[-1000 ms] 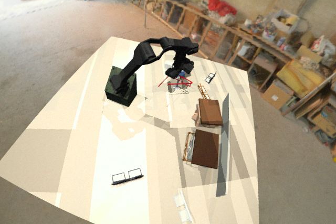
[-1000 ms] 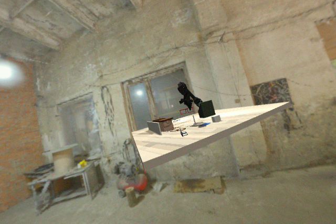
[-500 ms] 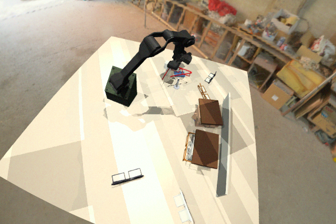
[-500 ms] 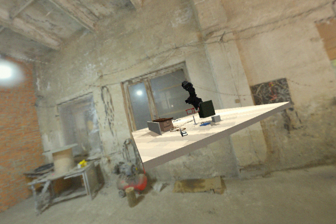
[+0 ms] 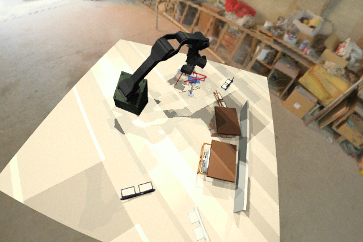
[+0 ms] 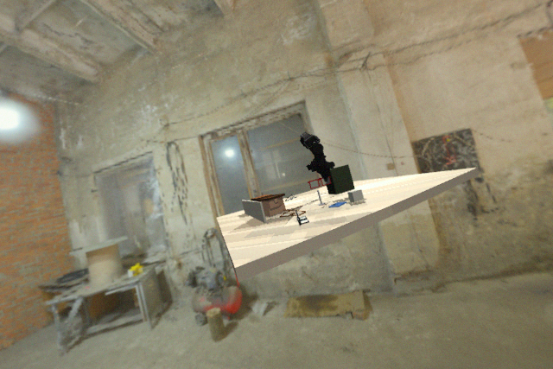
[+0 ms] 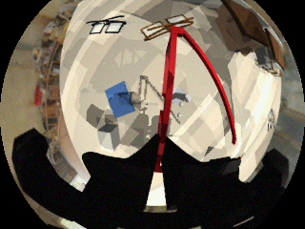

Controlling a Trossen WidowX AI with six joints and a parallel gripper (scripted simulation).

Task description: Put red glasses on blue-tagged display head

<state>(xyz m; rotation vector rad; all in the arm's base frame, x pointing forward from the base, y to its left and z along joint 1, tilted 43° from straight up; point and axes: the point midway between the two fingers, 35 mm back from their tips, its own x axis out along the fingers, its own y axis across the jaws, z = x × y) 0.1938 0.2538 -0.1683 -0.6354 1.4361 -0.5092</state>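
Right now the grey post is 100 mm below my gripper tip, 50 mm ahead of it and 40 mm to the right of it. Also, from my gripper tip: blue tag 120 mm below, 100 mm to the left, 20 mm ahead; then white block 120 mm to the left, 100 mm below, 90 mm behind; then grey panel 440 mm ahead, 290 mm to the right, 70 mm below.
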